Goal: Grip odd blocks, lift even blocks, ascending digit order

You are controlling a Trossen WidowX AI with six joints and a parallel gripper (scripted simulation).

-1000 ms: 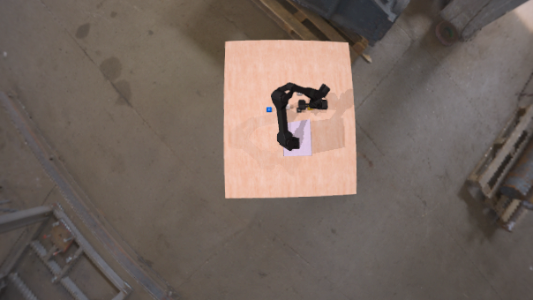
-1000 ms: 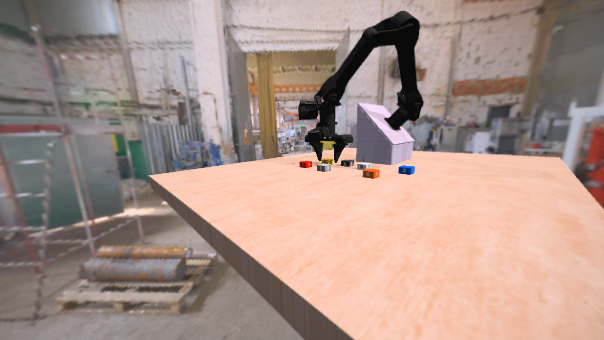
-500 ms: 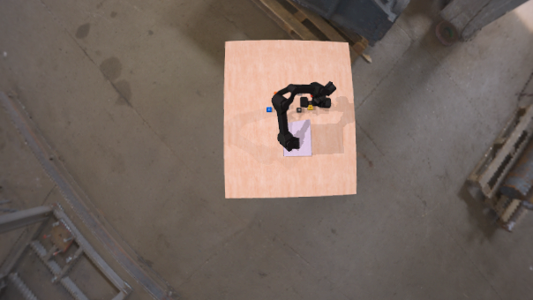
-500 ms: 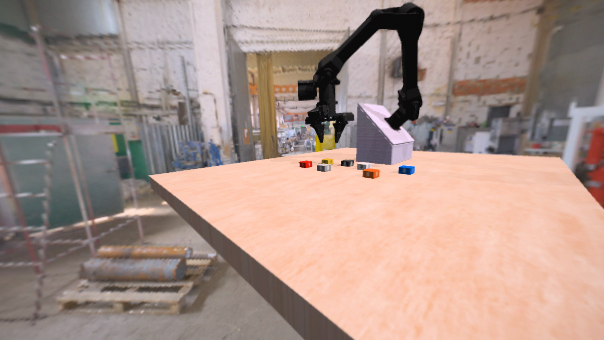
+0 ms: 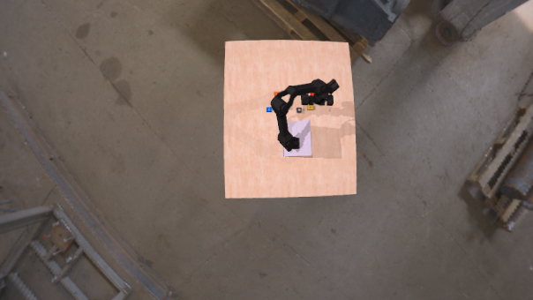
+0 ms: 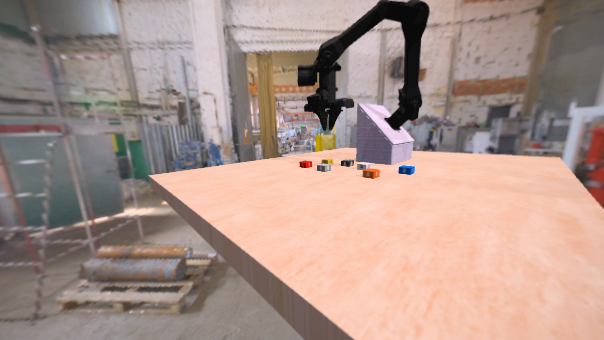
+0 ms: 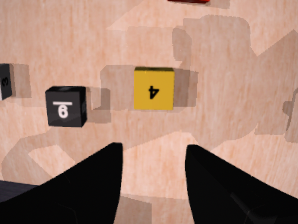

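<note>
Right now the orange block is 220 mm to the left of my gripper tip, 110 mm below it and 90 mm ahead of it. The rest, counted from my gripper tip: red block (110 mm below, 90 mm ahead, 30 mm to the right); dark block (110 mm below, 70 mm to the left, 20 mm behind); yellow block (110 mm below).
</note>
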